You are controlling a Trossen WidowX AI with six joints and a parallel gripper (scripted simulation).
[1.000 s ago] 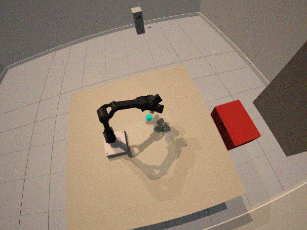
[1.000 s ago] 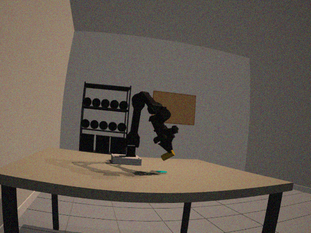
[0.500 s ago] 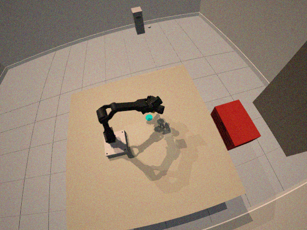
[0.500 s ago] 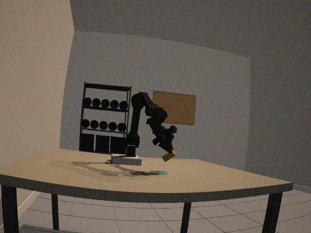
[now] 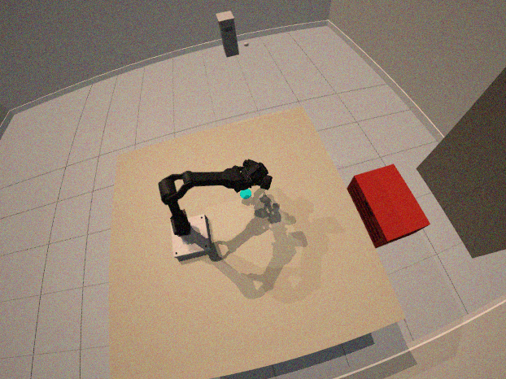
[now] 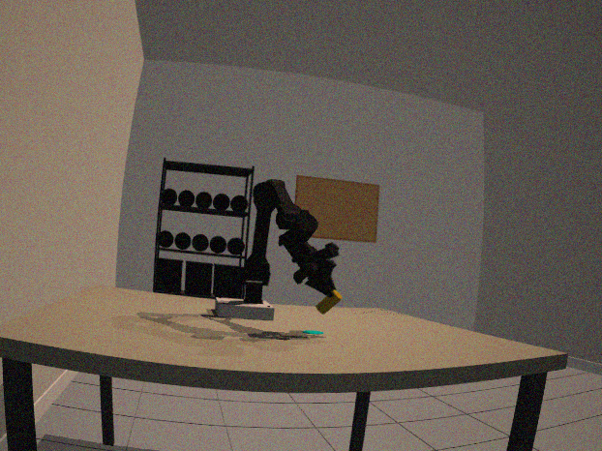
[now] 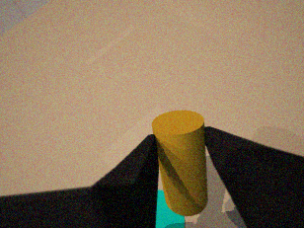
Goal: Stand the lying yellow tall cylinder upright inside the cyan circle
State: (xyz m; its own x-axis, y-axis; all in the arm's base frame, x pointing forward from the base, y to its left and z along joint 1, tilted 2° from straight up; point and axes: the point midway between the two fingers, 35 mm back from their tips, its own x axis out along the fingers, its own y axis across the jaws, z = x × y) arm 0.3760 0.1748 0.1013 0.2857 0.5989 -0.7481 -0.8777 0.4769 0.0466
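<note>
Now: gripper tip 11 cm above the cyan circle, 7 cm past it and 4 cm to the left of it. Round my gripper tip: yellow tall cylinder: 2 cm below, 1 cm to the right, 1 cm behind.
</note>
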